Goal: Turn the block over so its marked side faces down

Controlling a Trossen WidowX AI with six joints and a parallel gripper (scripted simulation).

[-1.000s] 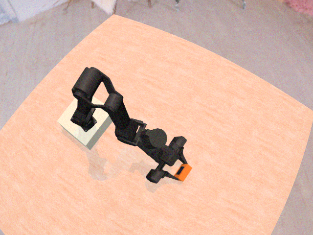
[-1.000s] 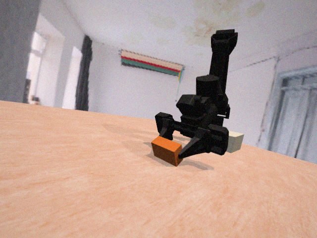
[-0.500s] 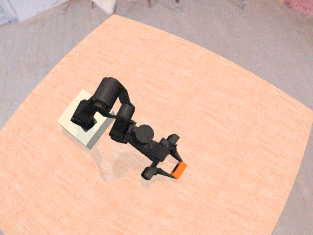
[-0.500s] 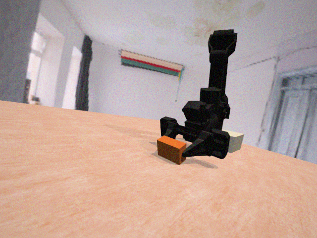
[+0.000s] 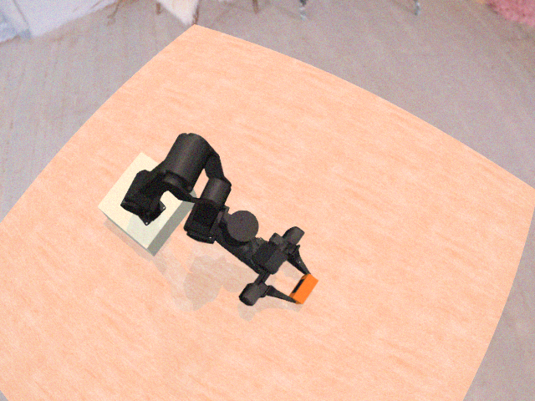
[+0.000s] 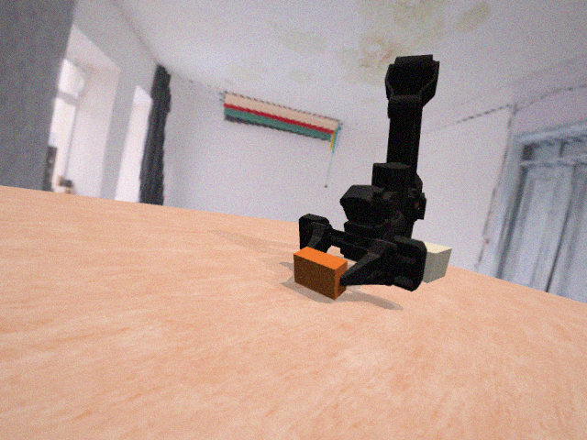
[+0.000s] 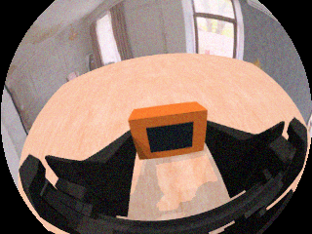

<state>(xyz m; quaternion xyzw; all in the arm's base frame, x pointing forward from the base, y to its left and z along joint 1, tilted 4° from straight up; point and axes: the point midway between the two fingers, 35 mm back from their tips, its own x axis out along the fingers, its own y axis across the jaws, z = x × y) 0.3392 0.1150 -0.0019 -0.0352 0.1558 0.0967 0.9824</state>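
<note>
The orange block is 10 mm behind my gripper tip.
</note>
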